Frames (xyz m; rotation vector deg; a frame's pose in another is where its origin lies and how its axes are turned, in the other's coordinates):
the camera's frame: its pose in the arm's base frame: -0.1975 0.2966 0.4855 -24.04 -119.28 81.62
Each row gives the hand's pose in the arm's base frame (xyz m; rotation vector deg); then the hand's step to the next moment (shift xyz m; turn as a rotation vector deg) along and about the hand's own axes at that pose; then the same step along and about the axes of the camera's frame.
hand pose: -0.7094 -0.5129 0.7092 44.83 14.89 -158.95
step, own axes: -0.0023 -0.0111 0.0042 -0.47 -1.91 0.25
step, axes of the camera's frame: 0.0098 -0.0014 -0.0070 1.42 0.12 -1.38
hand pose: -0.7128 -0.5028 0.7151 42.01 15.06 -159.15
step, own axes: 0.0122 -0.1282 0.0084 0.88 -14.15 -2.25
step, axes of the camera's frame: 0.1093 0.0343 -0.0594 10.38 6.28 -7.66
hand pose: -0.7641 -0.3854 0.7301 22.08 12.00 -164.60
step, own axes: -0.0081 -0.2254 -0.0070 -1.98 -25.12 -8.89
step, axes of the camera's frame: 0.1639 0.0681 -0.1393 14.74 14.89 -16.59
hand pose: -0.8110 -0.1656 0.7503 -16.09 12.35 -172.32
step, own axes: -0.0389 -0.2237 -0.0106 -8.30 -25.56 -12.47
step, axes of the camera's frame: 0.1189 0.0700 -0.1807 10.13 19.37 -20.00
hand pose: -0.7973 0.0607 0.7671 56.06 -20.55 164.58
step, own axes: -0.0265 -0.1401 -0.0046 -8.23 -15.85 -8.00
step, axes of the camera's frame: 0.0461 0.0429 -0.1280 3.93 13.82 -13.29
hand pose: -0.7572 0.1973 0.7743 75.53 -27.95 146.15
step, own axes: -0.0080 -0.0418 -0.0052 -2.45 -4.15 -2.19
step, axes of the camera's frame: 0.0097 0.0158 -0.0387 0.88 3.89 -3.48
